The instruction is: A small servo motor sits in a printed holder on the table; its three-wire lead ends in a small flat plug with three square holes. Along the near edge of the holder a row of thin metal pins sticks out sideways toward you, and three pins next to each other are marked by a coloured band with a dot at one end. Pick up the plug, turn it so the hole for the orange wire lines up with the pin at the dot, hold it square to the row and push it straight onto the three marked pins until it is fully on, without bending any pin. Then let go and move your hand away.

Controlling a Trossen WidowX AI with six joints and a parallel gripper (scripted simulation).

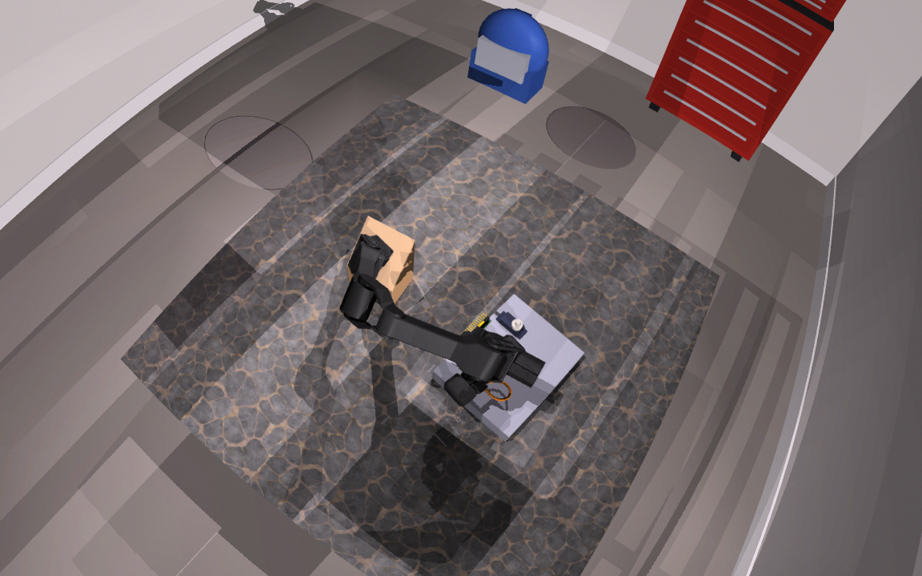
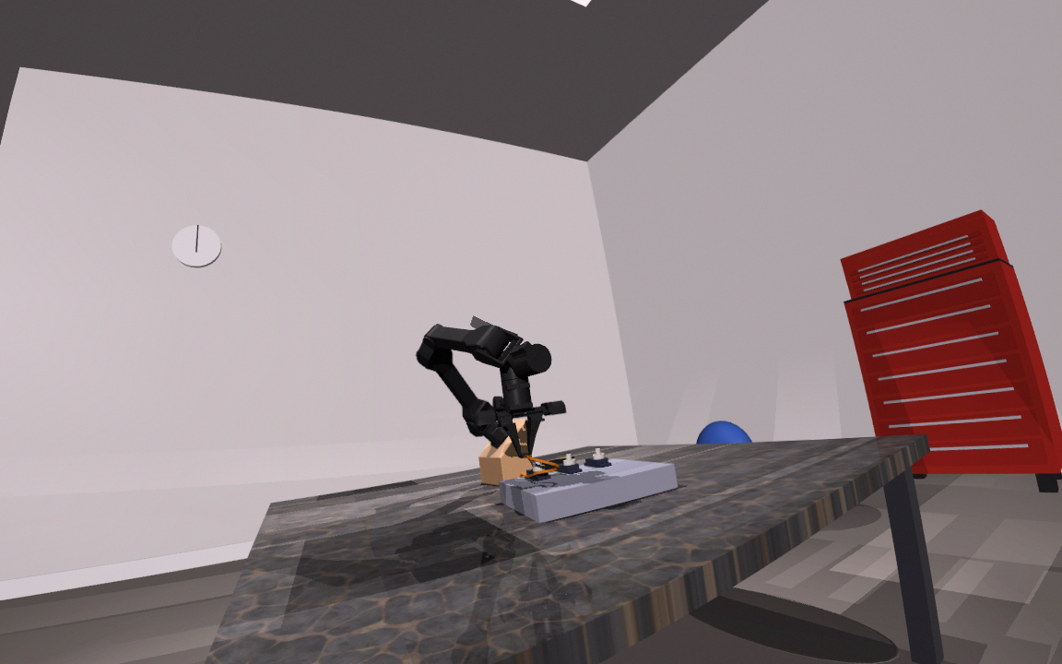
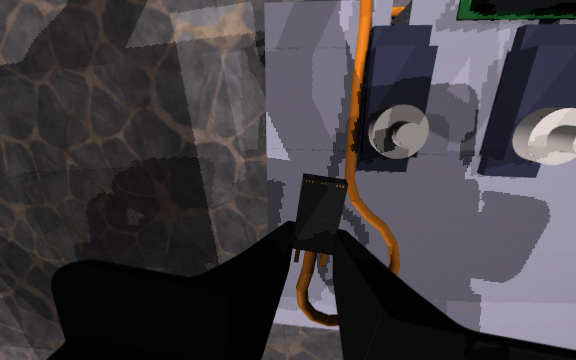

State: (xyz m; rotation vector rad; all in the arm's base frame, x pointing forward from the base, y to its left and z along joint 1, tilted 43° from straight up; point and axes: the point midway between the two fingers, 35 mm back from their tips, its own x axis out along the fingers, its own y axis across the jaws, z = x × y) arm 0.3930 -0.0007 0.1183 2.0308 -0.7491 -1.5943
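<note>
Now: the yellow band 100 mm behind my gripper tip, 130 mm to the left of it and 30 mm below it. Also, from my gripper tip: grey holder (60 mm ahead, 110 mm to the left, 80 mm below).
</note>
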